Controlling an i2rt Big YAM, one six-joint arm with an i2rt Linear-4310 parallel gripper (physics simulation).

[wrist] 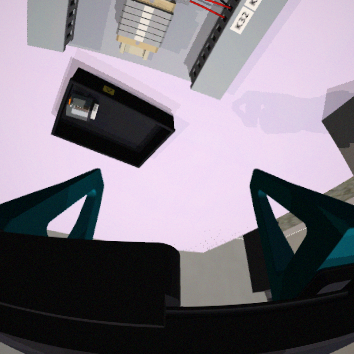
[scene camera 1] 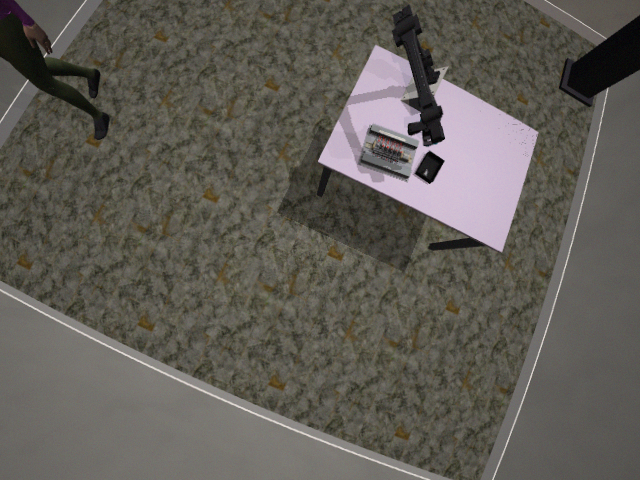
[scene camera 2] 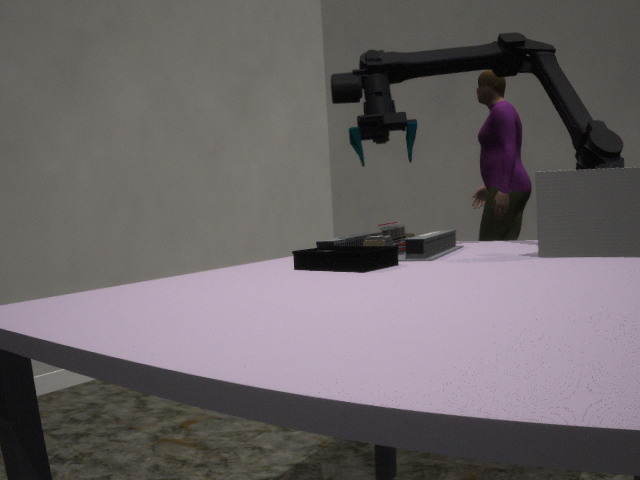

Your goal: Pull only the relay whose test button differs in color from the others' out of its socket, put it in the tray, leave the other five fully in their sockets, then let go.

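Note:
A relay with a small orange spot, probably its button, lies on its side in one end of the black tray. The row of socketed relays stands on the grey panel beside the tray. These relays are outside the wrist view, and their button colors and seating are too small to tell in the scene views. My gripper is open and empty, high above the table near the tray and panel.
Grey wire ducts run along both sides of the panel, with red and black wires between. A beige end clamp and terminal blocks are at its tray end. The light arm base stands on the table. A person stands beyond the table.

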